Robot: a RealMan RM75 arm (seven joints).
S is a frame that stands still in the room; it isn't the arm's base.
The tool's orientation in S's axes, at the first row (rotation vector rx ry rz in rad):
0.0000 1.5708 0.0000
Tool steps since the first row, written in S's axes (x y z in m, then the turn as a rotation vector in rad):
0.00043 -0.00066 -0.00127 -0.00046 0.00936 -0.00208
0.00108 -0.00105 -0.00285 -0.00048 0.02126 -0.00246
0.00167 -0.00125 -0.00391 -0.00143 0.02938 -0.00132
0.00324 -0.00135 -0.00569 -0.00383 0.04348 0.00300
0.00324 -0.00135 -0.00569 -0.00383 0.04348 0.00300
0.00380 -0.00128 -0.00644 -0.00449 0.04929 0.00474
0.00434 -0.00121 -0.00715 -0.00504 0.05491 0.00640
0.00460 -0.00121 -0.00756 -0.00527 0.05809 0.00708
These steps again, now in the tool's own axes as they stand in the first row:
0.00127 -0.00066 0.00043 0.00208 0.00936 -0.00046
0.00285 -0.00105 0.00108 0.00246 0.02126 -0.00048
0.00391 -0.00125 0.00167 0.00132 0.02938 -0.00143
0.00569 -0.00135 0.00324 -0.00300 0.04348 -0.00383
0.00569 -0.00135 0.00324 -0.00300 0.04348 -0.00383
0.00644 -0.00128 0.00380 -0.00474 0.04929 -0.00449
0.00715 -0.00121 0.00434 -0.00640 0.05491 -0.00504
0.00756 -0.00121 0.00460 -0.00708 0.05809 -0.00527

